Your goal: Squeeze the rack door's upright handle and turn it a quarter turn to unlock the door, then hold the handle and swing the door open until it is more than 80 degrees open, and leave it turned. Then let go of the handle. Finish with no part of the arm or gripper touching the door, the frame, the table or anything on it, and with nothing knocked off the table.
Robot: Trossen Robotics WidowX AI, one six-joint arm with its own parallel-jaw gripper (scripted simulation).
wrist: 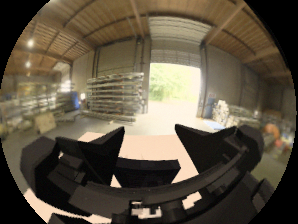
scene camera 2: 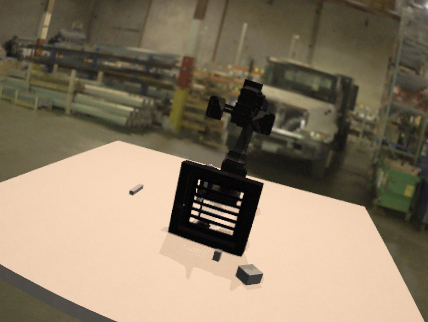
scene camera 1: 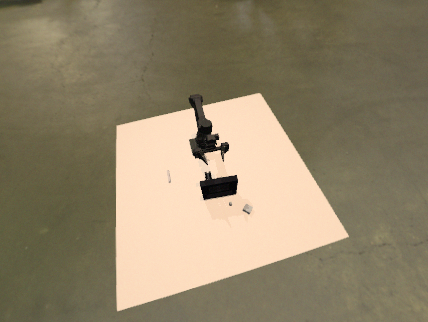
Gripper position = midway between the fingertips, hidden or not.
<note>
My gripper [scene camera 2: 236, 116] is open, with nothing in its grasp. Also in view: a black rack frame [scene camera 2: 188, 169].
My gripper is seen too in the wrist view [wrist: 150, 128]. The black rack frame is seen too in the wrist view [wrist: 173, 167] and in scene camera 1 [scene camera 1: 204, 184].
</note>
